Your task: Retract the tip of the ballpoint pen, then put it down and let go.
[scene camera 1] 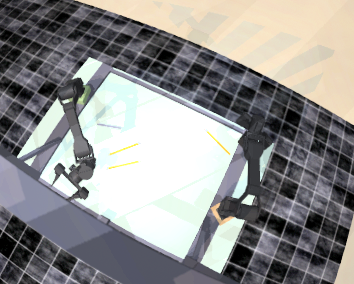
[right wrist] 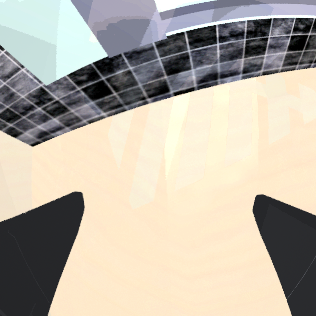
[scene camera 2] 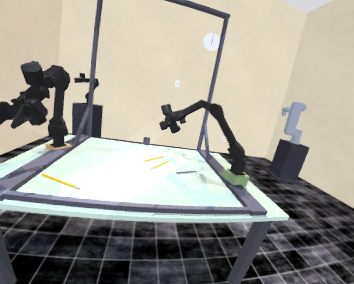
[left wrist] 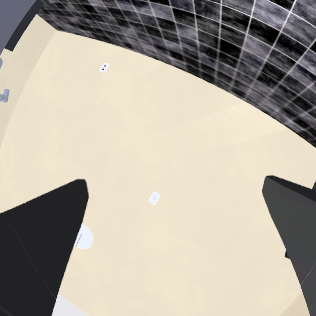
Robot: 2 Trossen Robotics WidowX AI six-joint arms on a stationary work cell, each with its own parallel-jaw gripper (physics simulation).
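Places are measured from the left arm's base along level axes (x right, y down, z ahead), in centimetres.
Pixels of known places: left gripper, between the fingertips: [scene camera 1: 58, 193] [left wrist: 178, 187]; right gripper, between the fingertips: [right wrist: 171, 203] [scene camera 2: 1, 128]; left arm's base, origin of its link: [scene camera 1: 78, 91] [scene camera 2: 236, 172]; right arm's base, origin of its link: [scene camera 1: 224, 211] [scene camera 2: 58, 145].
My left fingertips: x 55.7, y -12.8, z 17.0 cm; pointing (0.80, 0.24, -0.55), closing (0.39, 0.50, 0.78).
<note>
Ahead of a thing's pixels: the offset from my left fingertips to its top centre.
The ballpoint pen, a thin grey-blue stick {dx -43.2, dy +18.0, dz +6.1 cm} [scene camera 1: 108, 126] [scene camera 2: 186, 172], lies flat on the table. It is at the upper left of the tabletop in scene camera 1 and near the green arm base in scene camera 2. Its tip is too small to make out. My left gripper [scene camera 1: 61, 192] [left wrist: 178, 187] is open and empty, raised above the table's lower left edge in scene camera 1, apart from the pen. My right gripper [right wrist: 171, 203] is open and empty, raised at the far side from the pen. The pen does not show in either wrist view.
Two yellow pencils {dx -33.2, dy +18.4, dz +17.5 cm} [scene camera 1: 124, 149] {dx -25.0, dy +18.4, dz +19.7 cm} [scene camera 1: 123, 165] lie near the pen; another yellow pencil {dx -50.1, dy +18.6, dz +63.0 cm} [scene camera 1: 218, 142] [scene camera 2: 61, 181] lies towards the right arm. A grey frame rail [scene camera 2: 125, 204] borders the tabletop. Frame posts [scene camera 2: 95, 55] [scene camera 2: 218, 65] rise at the back in scene camera 2.
</note>
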